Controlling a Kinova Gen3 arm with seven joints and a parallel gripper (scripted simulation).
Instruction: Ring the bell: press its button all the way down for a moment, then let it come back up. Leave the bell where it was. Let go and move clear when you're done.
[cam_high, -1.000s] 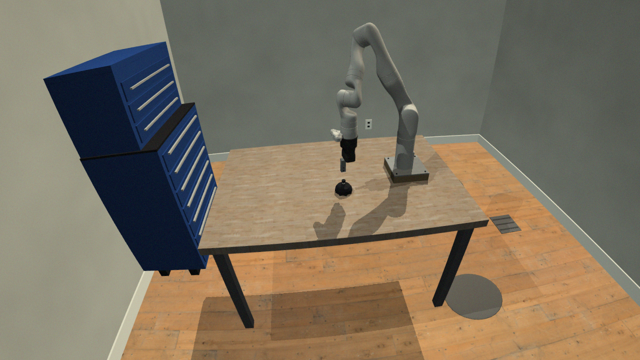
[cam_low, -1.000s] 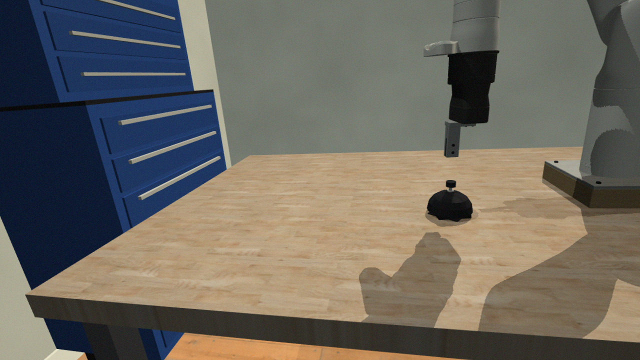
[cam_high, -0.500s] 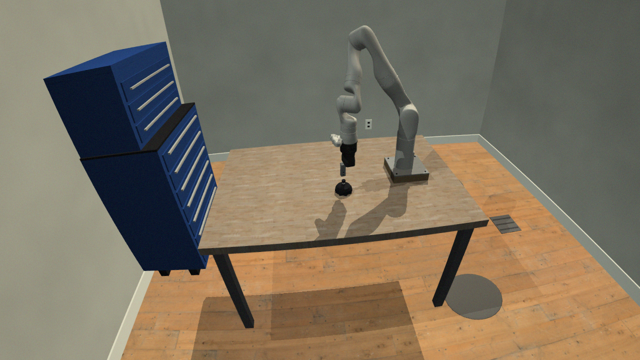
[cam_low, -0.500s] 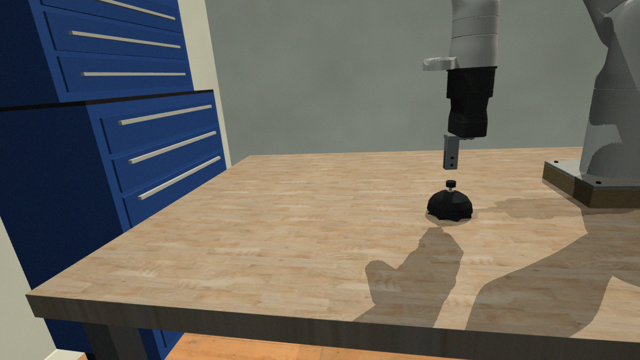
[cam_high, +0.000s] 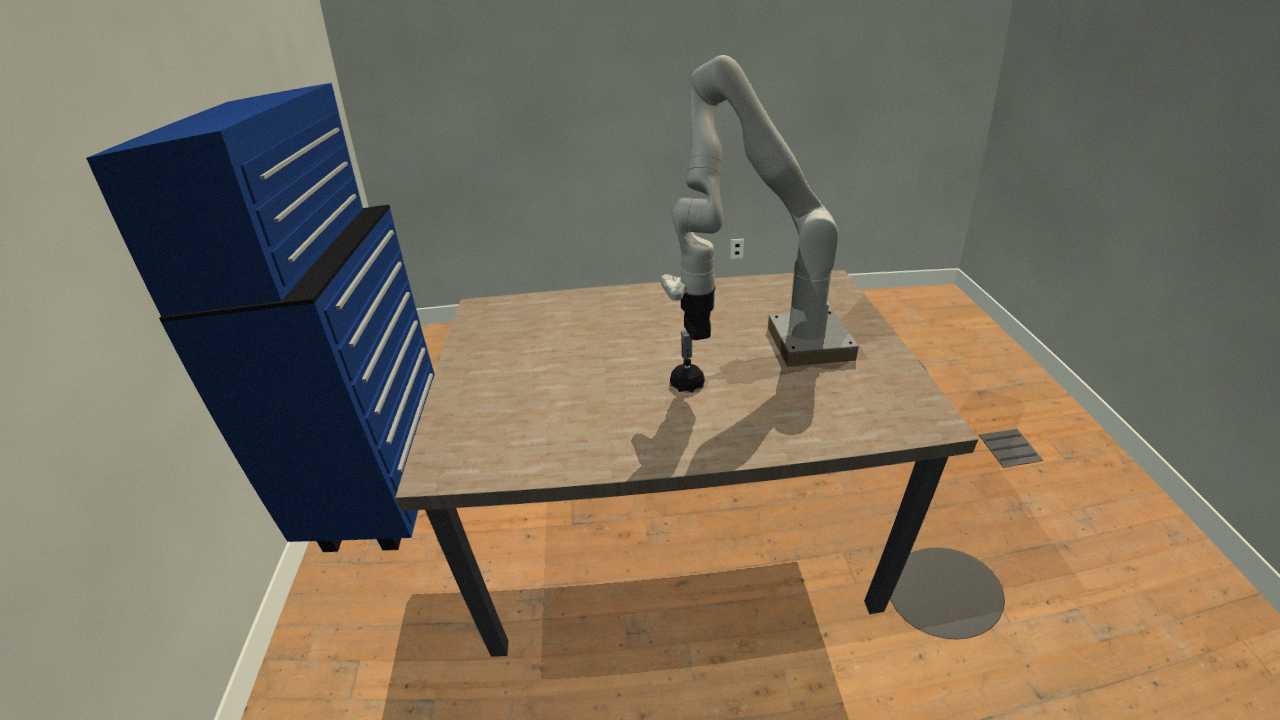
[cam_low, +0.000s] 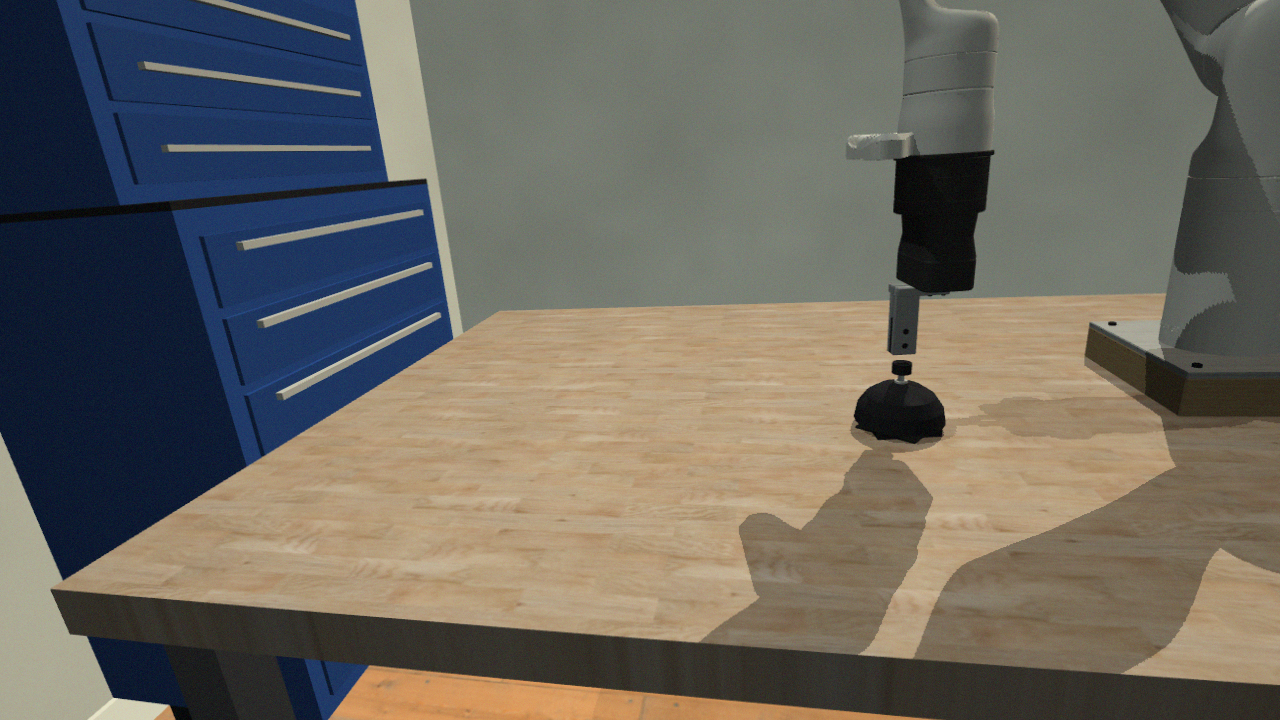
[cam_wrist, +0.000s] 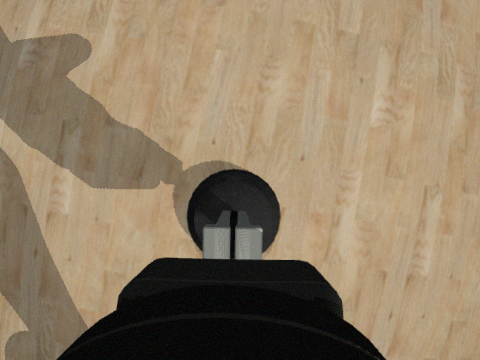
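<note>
My hand is 4 cm above the bell button. Round my hand: black dome bell 5 cm below.
</note>
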